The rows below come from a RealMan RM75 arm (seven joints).
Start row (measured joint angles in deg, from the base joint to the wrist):
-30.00, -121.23, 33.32, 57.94, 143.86, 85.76, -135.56
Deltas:
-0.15, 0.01, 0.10, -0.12, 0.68, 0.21, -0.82
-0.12, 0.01, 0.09, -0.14, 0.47, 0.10, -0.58
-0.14, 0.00, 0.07, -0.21, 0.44, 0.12, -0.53
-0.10, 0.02, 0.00, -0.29, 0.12, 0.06, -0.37
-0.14, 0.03, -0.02, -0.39, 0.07, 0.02, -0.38
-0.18, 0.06, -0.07, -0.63, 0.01, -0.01, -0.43
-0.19, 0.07, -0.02, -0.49, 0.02, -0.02, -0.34
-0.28, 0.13, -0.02, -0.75, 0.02, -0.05, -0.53
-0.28, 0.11, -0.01, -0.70, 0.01, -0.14, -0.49
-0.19, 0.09, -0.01, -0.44, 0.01, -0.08, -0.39
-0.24, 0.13, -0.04, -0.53, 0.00, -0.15, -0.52
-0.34, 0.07, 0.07, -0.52, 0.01, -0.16, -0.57
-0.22, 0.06, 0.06, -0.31, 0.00, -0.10, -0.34
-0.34, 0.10, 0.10, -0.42, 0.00, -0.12, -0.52
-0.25, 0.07, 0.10, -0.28, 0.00, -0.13, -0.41
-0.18, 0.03, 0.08, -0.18, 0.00, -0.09, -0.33
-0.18, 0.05, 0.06, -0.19, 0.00, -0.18, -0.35
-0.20, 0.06, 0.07, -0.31, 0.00, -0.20, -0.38
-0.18, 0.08, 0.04, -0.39, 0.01, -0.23, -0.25
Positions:
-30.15, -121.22, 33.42, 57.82, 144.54, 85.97, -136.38
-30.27, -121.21, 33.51, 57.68, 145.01, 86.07, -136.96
-30.41, -121.21, 33.58, 57.47, 145.45, 86.19, -137.49
-30.51, -121.19, 33.58, 57.18, 145.57, 86.25, -137.86
-30.65, -121.16, 33.56, 56.79, 145.64, 86.27, -138.24
-30.83, -121.10, 33.49, 56.16, 145.65, 86.26, -138.67
-31.02, -121.03, 33.47, 55.67, 145.67, 86.24, -139.01
-31.30, -120.90, 33.45, 54.92, 145.69, 86.19, -139.54
-31.58, -120.79, 33.44, 54.22, 145.70, 86.05, -140.03
-31.77, -120.70, 33.43, 53.78, 145.71, 85.97, -140.42
-32.01, -120.57, 33.39, 53.25, 145.71, 85.82, -140.94
-32.35, -120.50, 33.46, 52.73, 145.72, 85.66, -141.51
-32.57, -120.44, 33.52, 52.42, 145.72, 85.56, -141.85
-32.91, -120.34, 33.62, 52.00, 145.72, 85.44, -142.37
-33.16, -120.27, 33.72, 51.72, 145.72, 85.31, -142.78
-33.34, -120.24, 33.80, 51.54, 145.72, 85.22, -143.11
-33.52, -120.19, 33.86, 51.35, 145.72, 85.04, -143.46
-33.72, -120.13, 33.93, 51.04, 145.72, 84.84, -143.84
-33.90, -120.05, 33.97, 50.65, 145.73, 84.61, -144.09

